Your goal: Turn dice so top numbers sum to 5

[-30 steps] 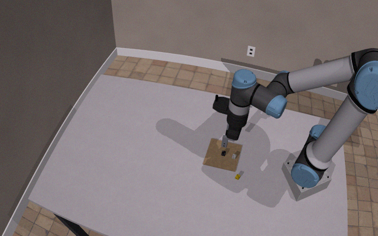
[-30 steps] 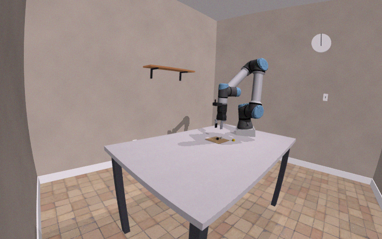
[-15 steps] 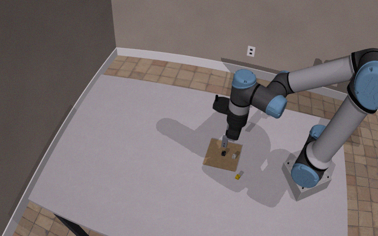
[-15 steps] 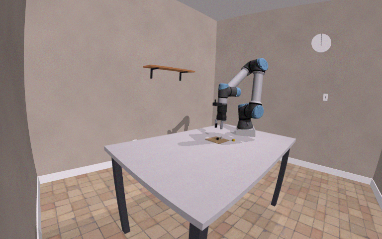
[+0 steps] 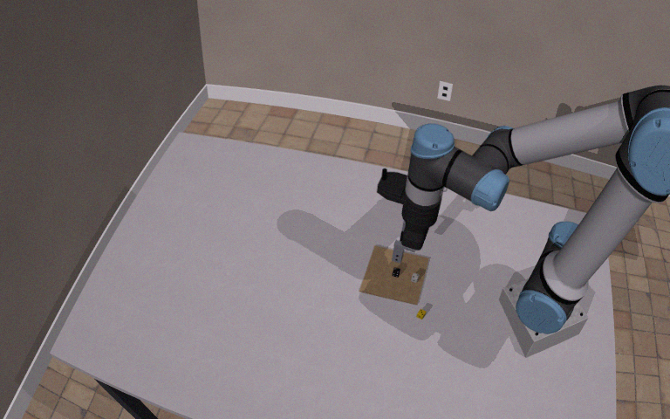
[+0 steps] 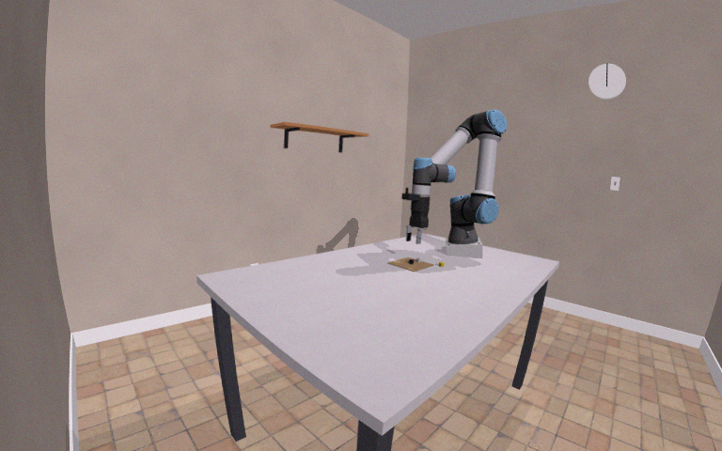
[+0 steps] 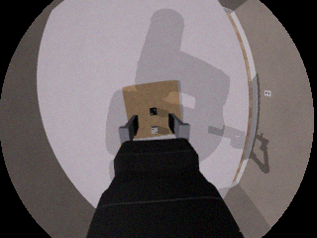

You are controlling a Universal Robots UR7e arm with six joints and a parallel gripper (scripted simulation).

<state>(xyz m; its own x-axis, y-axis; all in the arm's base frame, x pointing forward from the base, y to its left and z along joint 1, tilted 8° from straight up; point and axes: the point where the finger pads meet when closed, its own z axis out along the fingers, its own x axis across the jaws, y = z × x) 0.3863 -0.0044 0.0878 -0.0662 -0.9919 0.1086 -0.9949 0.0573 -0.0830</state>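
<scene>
Right now the yellow die is 90 mm behind my hand, 90 mm to the left of it and 110 mm below it. From my hand the other things lie so: mat (110 mm below); black die (100 mm below); white die (50 mm behind, 100 mm below).
</scene>
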